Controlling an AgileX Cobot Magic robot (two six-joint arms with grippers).
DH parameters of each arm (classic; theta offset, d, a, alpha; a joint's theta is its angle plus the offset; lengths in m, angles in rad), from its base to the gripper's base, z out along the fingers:
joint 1: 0 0.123 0 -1.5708
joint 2: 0.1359 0 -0.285 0
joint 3: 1.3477 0 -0.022 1.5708
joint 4: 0 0.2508 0 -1.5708
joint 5: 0 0 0.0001 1.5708
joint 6: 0 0.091 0 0
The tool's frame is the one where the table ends.
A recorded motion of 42 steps. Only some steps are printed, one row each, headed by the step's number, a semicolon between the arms.
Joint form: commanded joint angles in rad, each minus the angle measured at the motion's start. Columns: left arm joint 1, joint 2, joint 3, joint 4, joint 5, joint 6; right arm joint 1, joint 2, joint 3, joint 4, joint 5, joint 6.
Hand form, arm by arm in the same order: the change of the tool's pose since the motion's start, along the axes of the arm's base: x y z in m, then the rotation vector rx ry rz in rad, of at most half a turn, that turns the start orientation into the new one. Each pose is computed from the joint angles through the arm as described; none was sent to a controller.
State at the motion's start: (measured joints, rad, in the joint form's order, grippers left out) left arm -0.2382 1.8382 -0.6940 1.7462 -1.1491 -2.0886; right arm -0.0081 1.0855 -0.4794 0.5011 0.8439 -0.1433
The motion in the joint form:
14: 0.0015 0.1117 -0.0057 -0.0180 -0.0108 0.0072; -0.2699 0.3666 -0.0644 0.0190 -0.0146 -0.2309
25: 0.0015 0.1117 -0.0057 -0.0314 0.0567 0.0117; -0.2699 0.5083 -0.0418 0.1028 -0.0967 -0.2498
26: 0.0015 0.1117 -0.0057 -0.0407 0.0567 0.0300; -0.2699 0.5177 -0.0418 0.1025 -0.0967 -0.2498
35: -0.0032 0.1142 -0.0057 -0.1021 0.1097 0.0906; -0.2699 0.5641 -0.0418 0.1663 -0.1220 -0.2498
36: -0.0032 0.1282 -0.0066 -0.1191 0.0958 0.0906; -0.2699 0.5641 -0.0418 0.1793 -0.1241 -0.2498
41: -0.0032 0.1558 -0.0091 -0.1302 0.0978 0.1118; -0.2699 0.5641 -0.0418 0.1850 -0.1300 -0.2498
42: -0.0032 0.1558 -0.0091 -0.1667 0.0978 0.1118; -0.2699 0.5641 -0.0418 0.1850 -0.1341 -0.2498
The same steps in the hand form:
14: 0.0025 -0.0009 -0.0270 0.0071 0.1025 0.0098; 0.0387 -0.0518 -0.0490 0.0114 0.2050 -0.0728
25: 0.0065 0.0007 -0.0315 0.0563 0.0754 0.0492; 0.0443 -0.0515 -0.0799 0.0576 0.2853 -0.1442
26: 0.0071 0.0004 -0.0312 0.0498 0.0605 0.0493; 0.0442 -0.0515 -0.0818 0.0594 0.2945 -0.1439
35: 0.0130 -0.0004 -0.0337 0.0635 -0.0002 0.0947; 0.0484 -0.0505 -0.0904 0.0940 0.3141 -0.2023
36: 0.0136 -0.0013 -0.0359 0.0489 0.0190 0.1044; 0.0491 -0.0502 -0.0902 0.1009 0.3110 -0.2132
41: 0.0144 -0.0015 -0.0430 0.0516 0.0252 0.1052; 0.0497 -0.0503 -0.0902 0.1009 0.3063 -0.2199
42: 0.0170 -0.0022 -0.0420 0.0386 0.0298 0.1390; 0.0499 -0.0506 -0.0903 0.0984 0.3034 -0.2216

